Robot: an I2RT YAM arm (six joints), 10 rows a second.
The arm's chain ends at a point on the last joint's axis. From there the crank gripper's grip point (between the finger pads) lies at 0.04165 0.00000 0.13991 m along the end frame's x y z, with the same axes.
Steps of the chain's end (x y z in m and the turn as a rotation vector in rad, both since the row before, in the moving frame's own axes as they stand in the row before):
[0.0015 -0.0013 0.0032 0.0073 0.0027 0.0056]
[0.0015 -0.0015 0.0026 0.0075 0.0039 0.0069]
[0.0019 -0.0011 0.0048 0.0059 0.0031 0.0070]
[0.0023 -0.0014 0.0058 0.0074 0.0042 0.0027]
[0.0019 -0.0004 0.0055 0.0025 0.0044 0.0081]
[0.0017 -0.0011 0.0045 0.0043 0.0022 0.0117]
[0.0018 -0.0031 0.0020 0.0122 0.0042 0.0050]
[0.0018 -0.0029 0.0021 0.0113 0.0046 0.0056]
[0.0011 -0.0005 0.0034 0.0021 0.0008 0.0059]
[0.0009 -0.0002 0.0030 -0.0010 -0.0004 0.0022]
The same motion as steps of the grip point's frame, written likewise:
[0.0019 -0.0021 0.0031 0.0073 0.0027 0.0056]
[0.0020 -0.0023 0.0024 0.0075 0.0039 0.0069]
[0.0023 -0.0016 0.0047 0.0059 0.0031 0.0070]
[0.0029 -0.0023 0.0056 0.0074 0.0042 0.0027]
[0.0025 -0.0004 0.0053 0.0025 0.0044 0.0081]
[0.0020 -0.0012 0.0044 0.0043 0.0022 0.0117]
[0.0024 -0.0046 0.0018 0.0122 0.0042 0.0050]
[0.0024 -0.0042 0.0019 0.0113 0.0046 0.0056]
[0.0012 -0.0005 0.0034 0.0021 0.0008 0.0059]
[0.0008 0.0000 0.0030 -0.0010 -0.0004 0.0022]

